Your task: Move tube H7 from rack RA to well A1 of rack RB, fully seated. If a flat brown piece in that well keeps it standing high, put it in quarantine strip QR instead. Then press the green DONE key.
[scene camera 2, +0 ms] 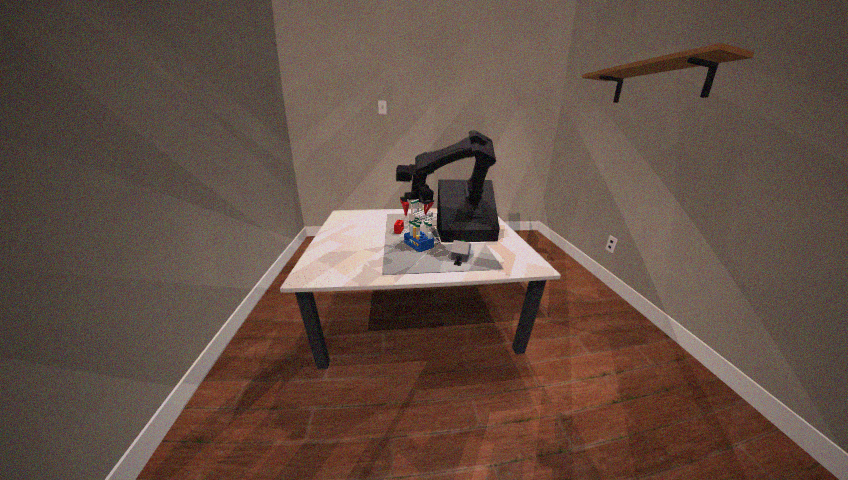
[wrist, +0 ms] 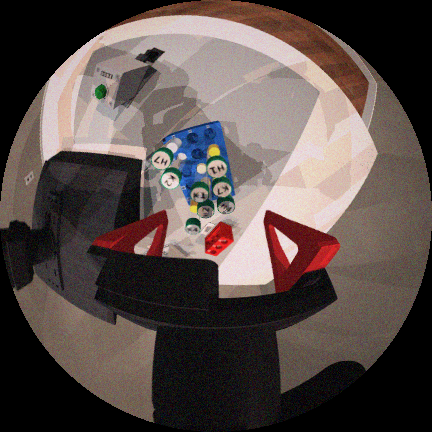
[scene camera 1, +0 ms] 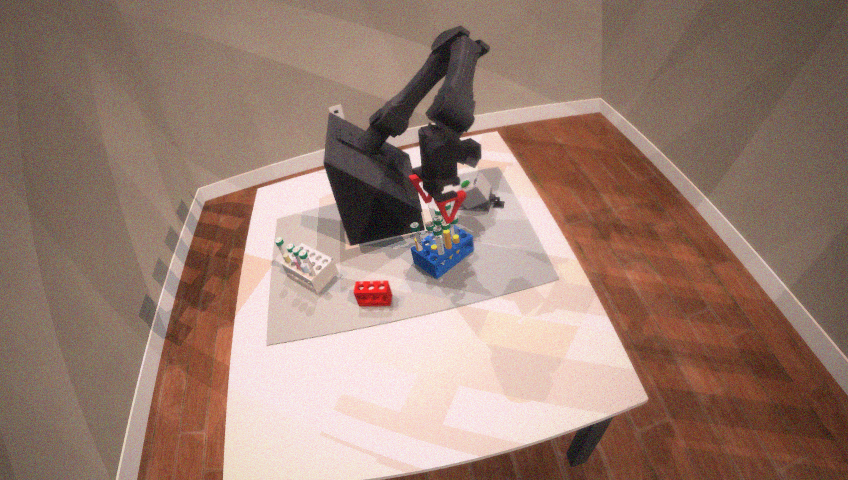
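Seen in the pictures: gripper, fingertip midpoint: (scene camera 2: 415, 215) (wrist: 215, 215) (scene camera 1: 438, 212); arm's base at its link origin: (scene camera 2: 472, 200) (wrist: 50, 243) (scene camera 1: 365, 149).
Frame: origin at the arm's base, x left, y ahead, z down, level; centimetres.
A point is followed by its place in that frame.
Tube H7 (wrist: 161, 159) @[x 17.4, y 24.5, z 5.9 cm] stands in the blue rack (scene camera 1: 437, 270) @[x 12.0, y 34.6, z 17.1 cm] (scene camera 2: 419, 244) @[x 22.1, y 29.3, z 14.4 cm] (wrist: 201, 143) @[x 18.2, y 28.0, z 13.4 cm], its green-rimmed white cap at the rack's left edge in the wrist view. Several other capped tubes stand in that rack. My gripper (scene camera 1: 439, 211) @[x 14.7, y 30.7, z 2.9 cm] (scene camera 2: 416, 214) @[x 14.7, y 30.7, z 2.9 cm] (wrist: 215, 215) @[x 14.7, y 30.7, z 2.9 cm] is open and empty, above the blue rack's tubes; in the wrist view H7 lies ahead of and left of the fingers. The white rack (scene camera 1: 324, 281) @[x -16.3, y 30.5, z 16.9 cm] holds several tubes; its well A1 cannot be made out. The red strip (scene camera 1: 373, 293) @[x -3.5, y 40.7, z 13.8 cm] (scene camera 2: 398, 226) @[x 0.0, y 39.0, z 14.2 cm] (wrist: 227, 233) @[x -0.2, y 39.9, z 15.0 cm] shows no tubes. The green key (scene camera 1: 465, 183) @[x 24.9, y 10.5, z 11.4 cm] (wrist: 100, 92) @[x 24.7, y 10.6, z 11.3 cm] is on a grey box.
The grey box (scene camera 1: 479, 199) @[x 27.5, y 15.0, z 14.2 cm] (scene camera 2: 461, 248) @[x 30.2, y 11.9, z 12.7 cm] (wrist: 122, 80) @[x 26.2, y 14.4, z 11.3 cm] stands beyond the blue rack. The arm's black base (scene camera 1: 380, 208) @[x 1.3, y 17.4, z 8.4 cm] (scene camera 2: 467, 211) @[x 4.6, y 3.6, z 4.7 cm] (wrist: 90, 195) @[x 8.1, y 11.3, z 8.5 cm] stands beside the grey mat (scene camera 1: 517, 255) @[x 32.2, y 34.4, z 18.4 cm] (scene camera 2: 404, 264) @[x 32.6, y 36.3, z 18.4 cm] (wrist: 285, 95) @[x 32.7, y 38.6, z 18.4 cm]. Cap K2 (wrist: 171, 178) @[x 15.6, y 25.8, z 5.9 cm] is close to H7.
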